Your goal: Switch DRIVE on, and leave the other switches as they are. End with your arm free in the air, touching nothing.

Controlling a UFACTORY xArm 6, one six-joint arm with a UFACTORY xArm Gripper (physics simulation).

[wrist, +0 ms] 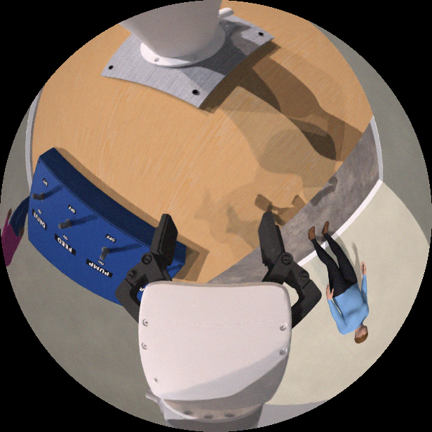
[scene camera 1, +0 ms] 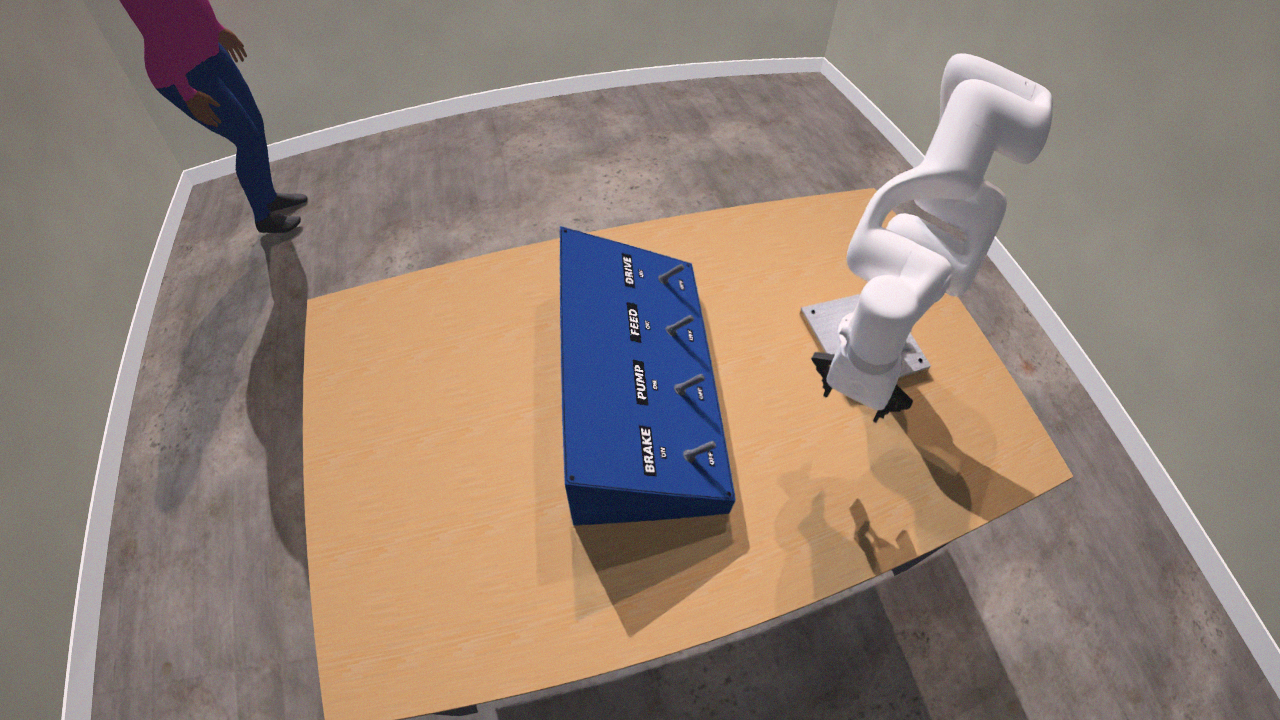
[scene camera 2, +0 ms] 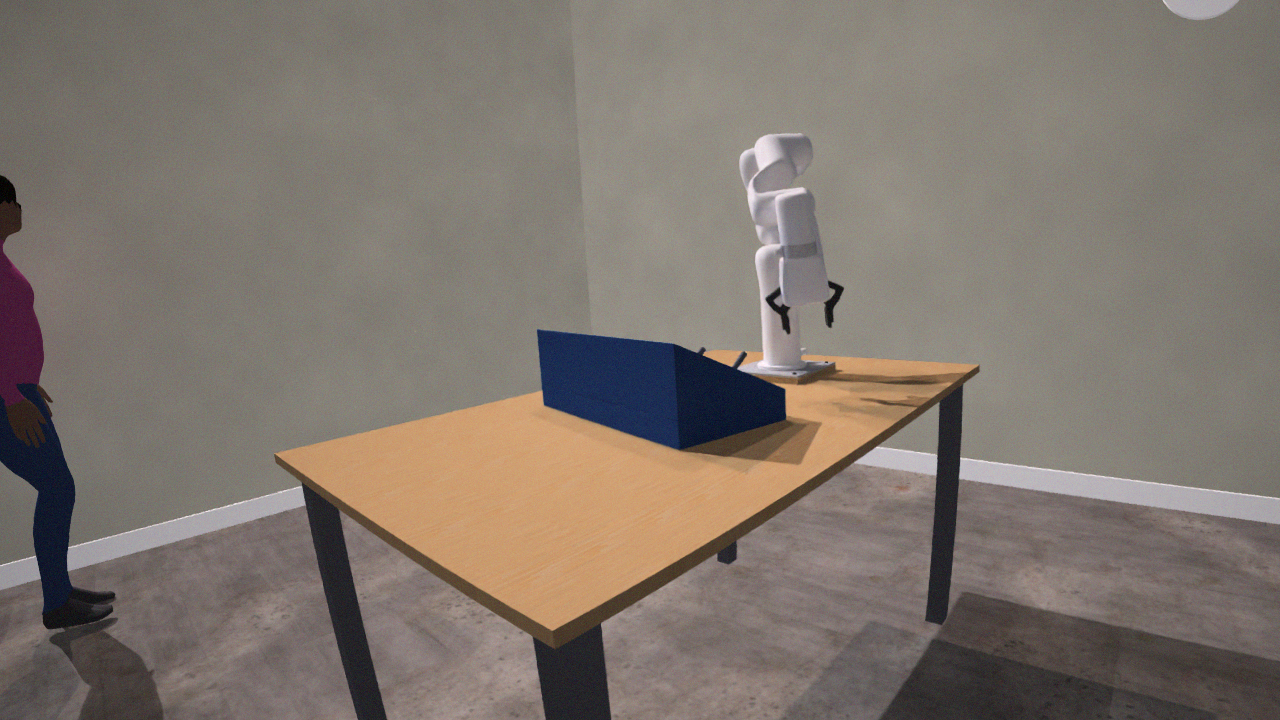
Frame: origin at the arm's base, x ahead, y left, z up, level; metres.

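Seen in the pictures: gripper, fingertip midpoint: (scene camera 1: 853,402) (scene camera 2: 808,329); arm's base at its link origin: (scene camera 2: 782,366).
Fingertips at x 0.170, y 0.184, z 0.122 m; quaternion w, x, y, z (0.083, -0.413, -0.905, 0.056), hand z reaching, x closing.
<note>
Pixels of each thing's top centre, then the offset from my fingertips to it. Level surfaces: height alone.
- DRIVE lever at its top centre: (scene camera 1: 673,265) dz -0.014, dx +0.196, dy -0.356 m
- FEED lever at its top centre: (scene camera 1: 682,316) dz -0.014, dx +0.216, dy -0.237 m
- PUMP lever at its top centre: (scene camera 1: 692,376) dz -0.014, dx +0.236, dy -0.119 m
- BRAKE lever at its top centre: (scene camera 1: 703,443) (scene camera 2: 738,352) dz -0.014, dx +0.255, dy -0.001 m
- wooden table at its surface level: dz -0.143 m
A blue sloped panel (scene camera 1: 595,358) (scene camera 2: 608,380) (wrist: 45,240) bears several lever switches in a row. The DRIVE lever (scene camera 1: 671,274) (wrist: 38,196) is at the far end in scene camera 1. It leans to its OFF label, as do the FEED lever (scene camera 1: 680,326) (wrist: 65,223), the PUMP lever (scene camera 1: 689,385) (wrist: 104,252) and the BRAKE lever (scene camera 1: 700,451). The gripper hides BRAKE in the wrist view. My gripper (scene camera 1: 853,405) (scene camera 2: 808,327) (wrist: 216,221) is open and empty, pointing down in the air between panel and arm base, clear of the levers.
The panel stands on a wooden table (scene camera 1: 429,447) (scene camera 2: 537,510) (wrist: 150,140). The arm's grey base plate (scene camera 1: 827,320) (wrist: 150,80) is on the panel's lever side. A person in magenta (scene camera 1: 183,44) (scene camera 2: 17,322) and one in light blue (wrist: 352,305) stand off the table.
</note>
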